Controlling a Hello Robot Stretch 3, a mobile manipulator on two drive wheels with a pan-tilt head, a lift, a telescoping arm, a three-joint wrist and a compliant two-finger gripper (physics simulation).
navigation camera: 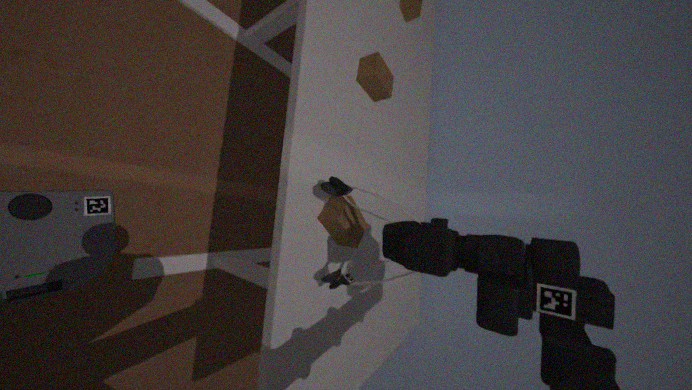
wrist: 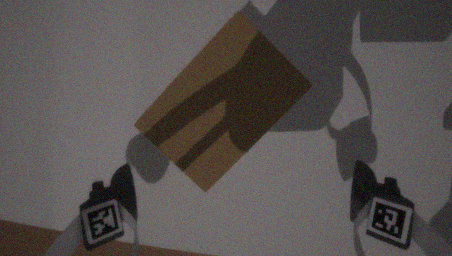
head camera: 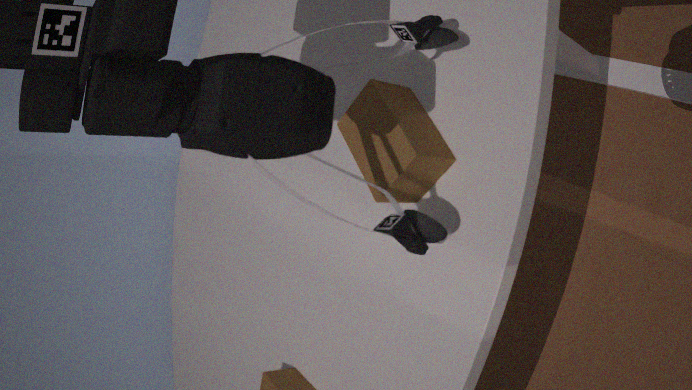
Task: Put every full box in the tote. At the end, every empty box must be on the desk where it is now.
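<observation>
A brown box (head camera: pixel 400 145) (navigation camera: pixel 342 222) (wrist: pixel 225 100) sits on the white desk (head camera: pixel 325 280) (navigation camera: pixel 350 145) (wrist: pixel 75 75), turned at an angle to my fingers. My gripper (head camera: pixel 430 132) (navigation camera: pixel 336 232) (wrist: pixel 240 183) is open, with one finger beside each side of the box's near end; nothing is held. In the wrist view the box lies ahead of the fingertips, closer to the left finger. A second box (navigation camera: pixel 375 77) and a third box (navigation camera: pixel 411 9) stand farther along the desk. Part of a box (head camera: pixel 286 382) shows at the head view's bottom edge. I cannot tell which boxes are full. The tote does not show.
The desk's long front edge (head camera: pixel 537 150) (navigation camera: pixel 287 150) runs past the fingertips. A pale blue surface (head camera: pixel 90 250) (navigation camera: pixel 550 125) lies beyond the desk's other side. My base (navigation camera: pixel 50 225) is on the brown floor (navigation camera: pixel 150 100). White desk supports (navigation camera: pixel 185 262) stand between base and desk.
</observation>
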